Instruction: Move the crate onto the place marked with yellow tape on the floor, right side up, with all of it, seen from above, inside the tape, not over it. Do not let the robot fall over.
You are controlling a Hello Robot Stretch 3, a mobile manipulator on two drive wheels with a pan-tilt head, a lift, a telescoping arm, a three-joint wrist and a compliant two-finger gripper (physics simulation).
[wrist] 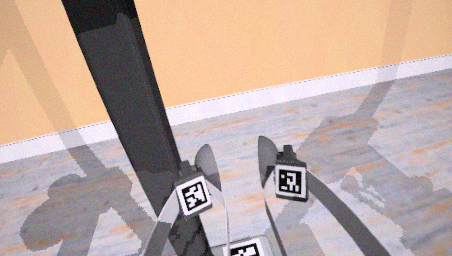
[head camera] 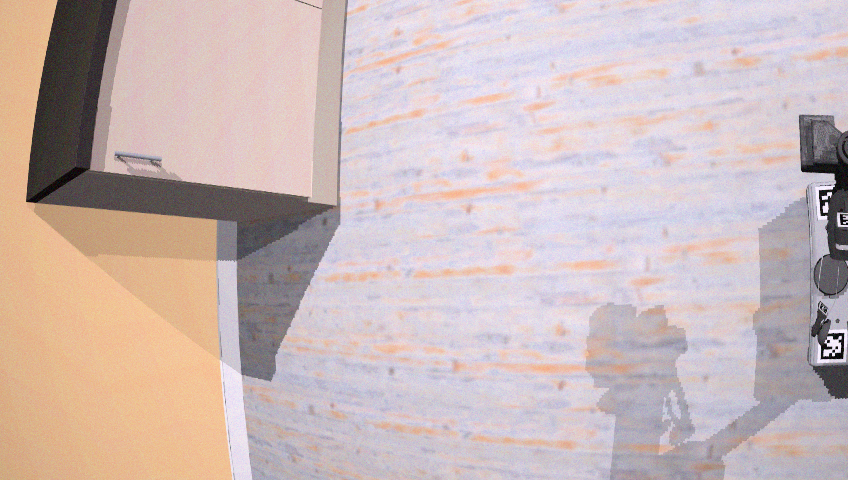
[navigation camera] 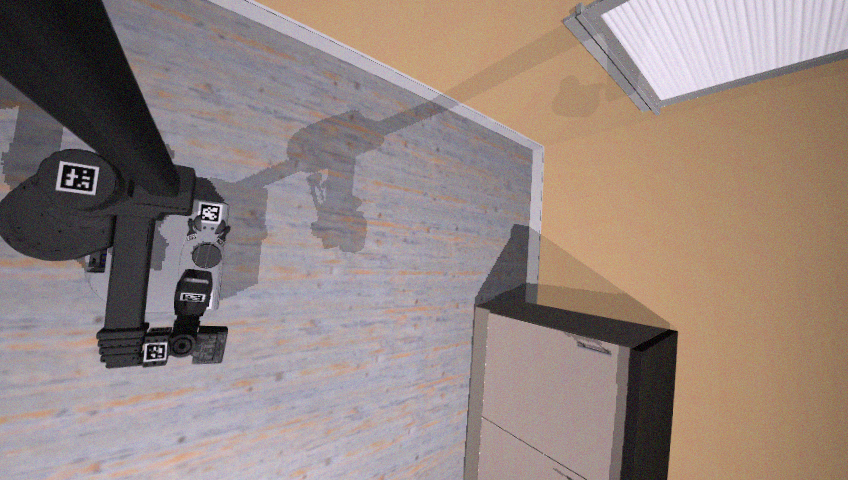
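Pixels of known places: gripper, fingertip midpoint: [head camera: 835, 346] [navigation camera: 211, 217]; robot's base, origin of the base link: [head camera: 830, 274] [navigation camera: 205, 253].
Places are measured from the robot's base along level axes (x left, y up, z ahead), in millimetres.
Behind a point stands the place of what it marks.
Observation:
My gripper [navigation camera: 207, 230] @(x 105, y 383, z 3 mm) [wrist: 235, 157] @(x 105, y 383, z 3 mm) is open, with its two fingertips apart and floor and baseboard showing beyond them in the wrist view. In the navigation view it is folded in over the robot's own base. In the head view part of it shows at the right edge, over the base. The crate does not show in these views. The yellow tape marking does not show either.
A cabinet [head camera: 214, 89] @(x -488, y 516, z 1339 mm) [navigation camera: 553, 380] @(x -477, y 561, z 1340 mm) with pale doors and dark sides stands by the orange wall [head camera: 119, 356] @(x 257, y 532, z 1944 mm) [navigation camera: 743, 237] @(x 254, y 1138, z 1944 mm) [wrist: 300, 40]. A framed white panel [navigation camera: 731, 47] @(x 922, y 1140, z 1452 mm) is on the wall. The dark mast [wrist: 120, 90] rises left of the fingers. The base [head camera: 827, 318] @(x 80, y 160, z 11 mm) is at the right edge.

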